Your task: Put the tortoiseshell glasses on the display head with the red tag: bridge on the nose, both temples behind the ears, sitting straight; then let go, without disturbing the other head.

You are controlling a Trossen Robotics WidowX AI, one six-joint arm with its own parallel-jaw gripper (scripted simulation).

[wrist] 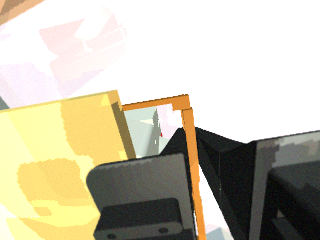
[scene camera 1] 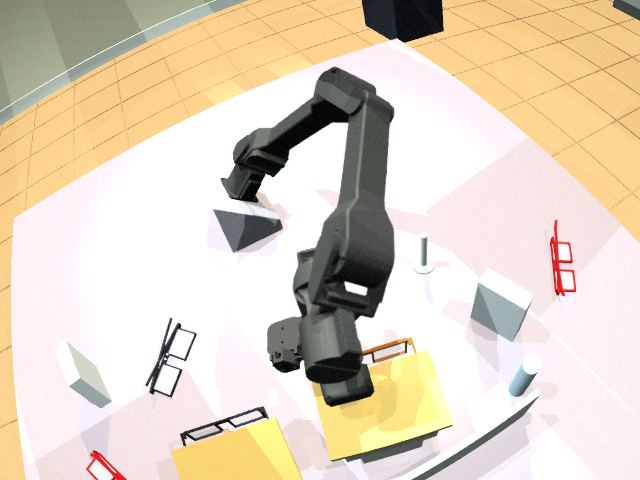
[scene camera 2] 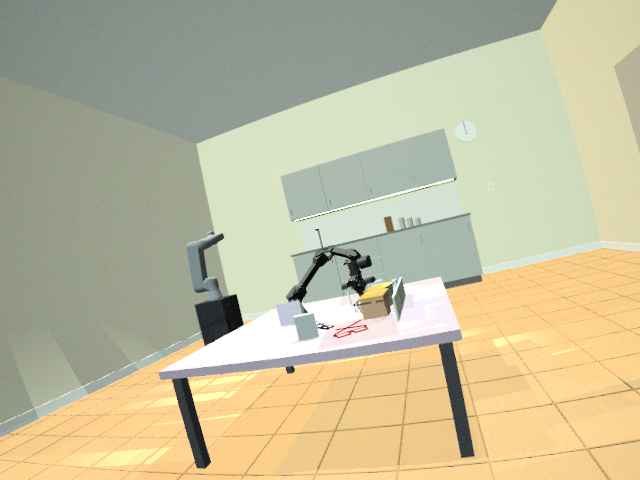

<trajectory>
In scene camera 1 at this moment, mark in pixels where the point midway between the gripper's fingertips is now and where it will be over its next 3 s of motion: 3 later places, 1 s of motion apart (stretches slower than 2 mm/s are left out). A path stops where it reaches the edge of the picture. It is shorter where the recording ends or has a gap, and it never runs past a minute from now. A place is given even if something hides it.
The gripper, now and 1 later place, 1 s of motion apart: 342,366; 339,353
</trajectory>
